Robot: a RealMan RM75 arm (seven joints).
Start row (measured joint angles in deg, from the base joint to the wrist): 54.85, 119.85, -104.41, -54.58, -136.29, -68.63, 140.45
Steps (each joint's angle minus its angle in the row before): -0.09, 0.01, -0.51, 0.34, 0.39, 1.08, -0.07; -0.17, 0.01, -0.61, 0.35, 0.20, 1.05, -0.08; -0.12, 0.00, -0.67, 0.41, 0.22, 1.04, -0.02; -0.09, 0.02, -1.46, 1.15, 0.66, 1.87, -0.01; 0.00, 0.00, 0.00, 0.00, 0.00, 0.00, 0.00; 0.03, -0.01, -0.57, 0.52, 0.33, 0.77, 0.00; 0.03, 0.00, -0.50, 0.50, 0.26, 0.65, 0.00; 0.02, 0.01, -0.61, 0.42, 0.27, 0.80, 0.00; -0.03, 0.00, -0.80, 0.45, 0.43, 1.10, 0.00; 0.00, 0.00, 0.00, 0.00, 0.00, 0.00, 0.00; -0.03, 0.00, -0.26, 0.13, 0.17, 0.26, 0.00; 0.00, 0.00, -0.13, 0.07, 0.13, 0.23, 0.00
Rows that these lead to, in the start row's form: 54.76, 119.86, -104.92, -54.24, -135.90, -67.55, 140.38; 54.59, 119.87, -105.53, -53.89, -135.70, -66.50, 140.30; 54.47, 119.87, -106.20, -53.48, -135.48, -65.46, 140.28; 54.38, 119.89, -107.66, -52.33, -134.82, -63.59, 140.27; 54.38, 119.89, -107.66, -52.33, -134.82, -63.59, 140.27; 54.41, 119.88, -108.23, -51.81, -134.49, -62.82, 140.27; 54.44, 119.88, -108.73, -51.31, -134.23, -62.17, 140.27; 54.46, 119.89, -109.34, -50.89, -133.96, -61.37, 140.27; 54.43, 119.89, -110.14, -50.44, -133.53, -60.27, 140.27; 54.43, 119.89, -110.14, -50.44, -133.53, -60.27, 140.27; 54.40, 119.89, -110.40, -50.31, -133.36, -60.01, 140.27; 54.40, 119.89, -110.53, -50.24, -133.23, -59.78, 140.27
